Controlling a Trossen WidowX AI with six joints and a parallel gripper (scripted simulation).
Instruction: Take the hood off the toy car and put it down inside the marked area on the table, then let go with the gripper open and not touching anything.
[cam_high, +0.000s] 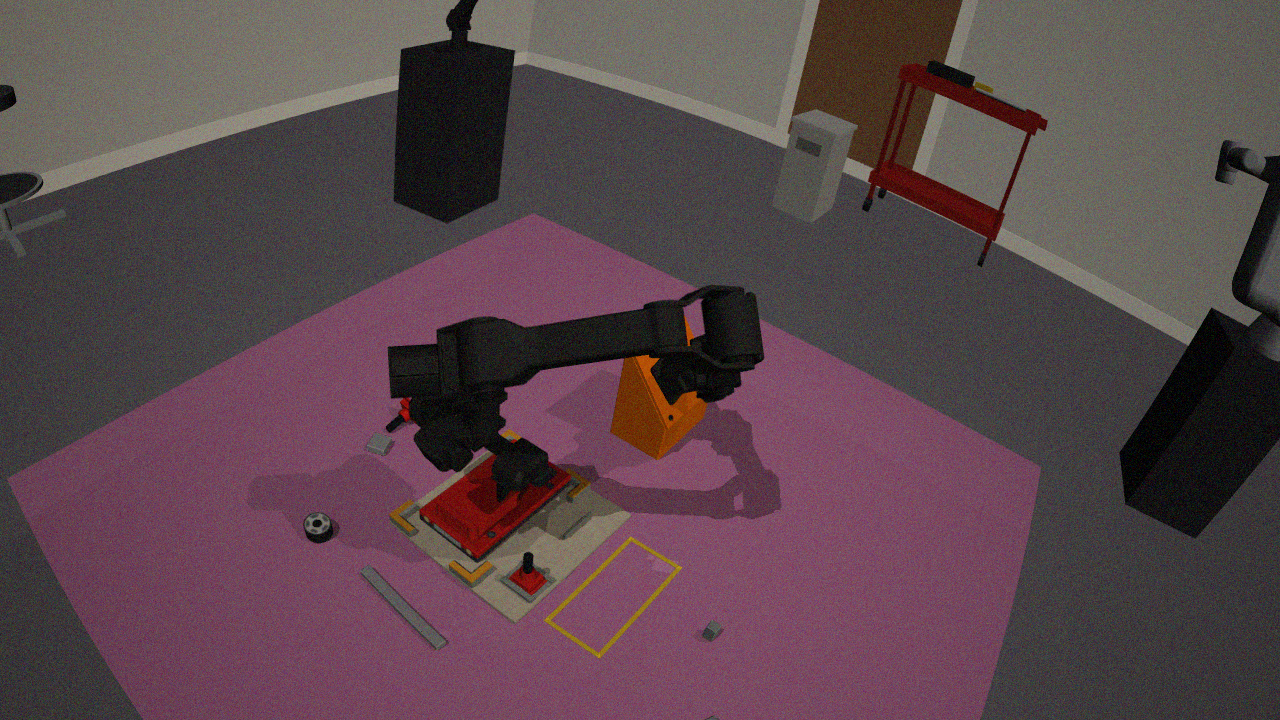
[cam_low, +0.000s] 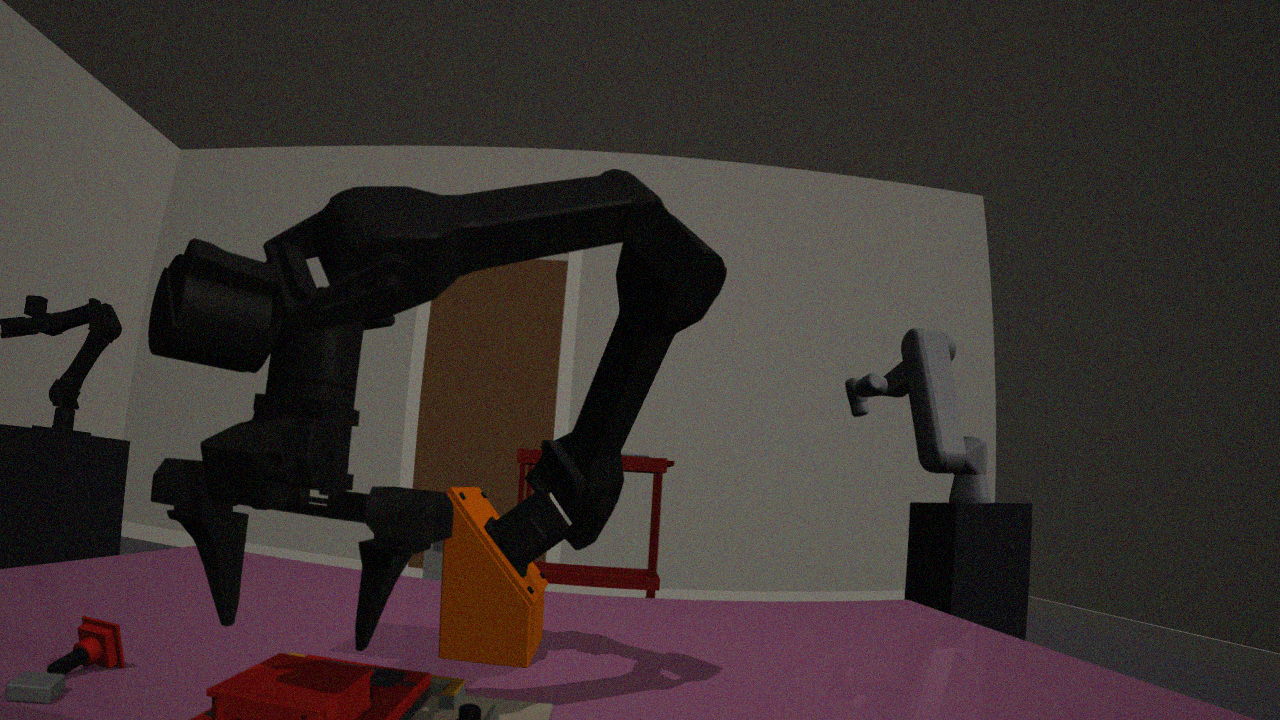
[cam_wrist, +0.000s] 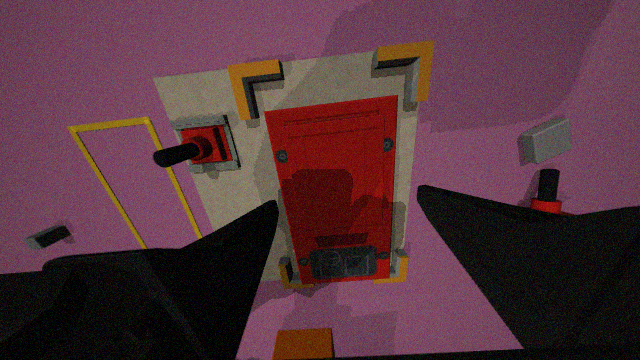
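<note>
Right now my gripper tip is 40 mm above the red hood. Also, from my gripper tip: black wheel: 170 mm ahead, 150 mm to the right, 70 mm below; beige base plate: 20 mm behind, 30 mm to the left, 60 mm below; grey engine block: 10 mm to the left, 50 mm below.
</note>
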